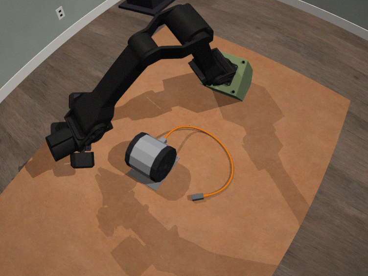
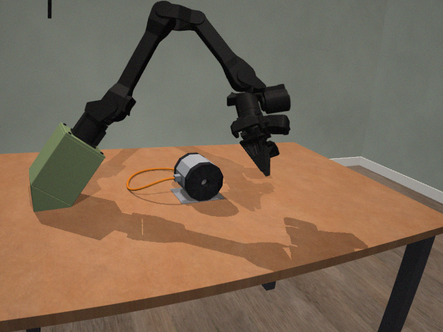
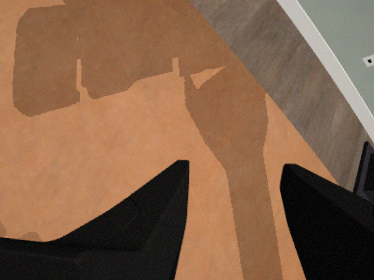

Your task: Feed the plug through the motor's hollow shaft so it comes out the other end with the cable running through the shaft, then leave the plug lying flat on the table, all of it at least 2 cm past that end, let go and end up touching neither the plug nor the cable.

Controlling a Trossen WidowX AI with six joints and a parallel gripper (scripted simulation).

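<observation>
The grey plug is 6 cm behind my hand, 33 cm to the left of it and 14 cm below it.
</observation>
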